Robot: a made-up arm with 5 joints.
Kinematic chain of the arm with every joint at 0, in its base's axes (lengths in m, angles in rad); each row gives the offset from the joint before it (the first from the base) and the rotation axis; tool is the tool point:
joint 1: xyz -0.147 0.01 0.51 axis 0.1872 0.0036 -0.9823
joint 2: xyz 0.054 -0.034 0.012 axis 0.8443 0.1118 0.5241
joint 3: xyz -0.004 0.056 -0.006 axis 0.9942 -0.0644 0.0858
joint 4: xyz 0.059 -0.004 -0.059 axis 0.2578 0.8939 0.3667
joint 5: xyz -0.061 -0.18 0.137 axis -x
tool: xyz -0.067 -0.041 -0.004
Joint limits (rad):
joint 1: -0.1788..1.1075
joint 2: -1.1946..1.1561
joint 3: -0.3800..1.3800
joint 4: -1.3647..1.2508
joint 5: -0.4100..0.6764
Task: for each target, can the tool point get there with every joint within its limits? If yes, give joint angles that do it. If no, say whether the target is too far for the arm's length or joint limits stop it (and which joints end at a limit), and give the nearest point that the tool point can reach.
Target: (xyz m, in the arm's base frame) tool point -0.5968 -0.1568 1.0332
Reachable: no: too far | nearest point -0.2959 -0.1719 0.6988 | short by 0.450 m
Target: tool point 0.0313 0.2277 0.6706
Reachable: no: joint limits stop it (at a limit: joint 1, joint 2, joint 3, joint 5) | nearest point -0.1067 0.1144 0.6290 | short by 0.183 m
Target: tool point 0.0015 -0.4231 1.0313
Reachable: no: too far | nearest point -0.0662 -0.2080 0.7412 | short by 0.367 m
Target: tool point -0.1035 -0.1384 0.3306
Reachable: yes | joints 0.2402 0.4987 0.8747 0.2156 0.5252
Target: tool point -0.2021 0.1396 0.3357
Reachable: yes | joints 0.9272 -0.4678 1.1112 -1.1074 0.2733
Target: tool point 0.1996 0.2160 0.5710
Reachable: no: joint limits stop it (at a limit: joint 2, joint 3, joint 4, joint 5) | nearest point 0.1222 0.1593 0.4567 | short by 0.149 m
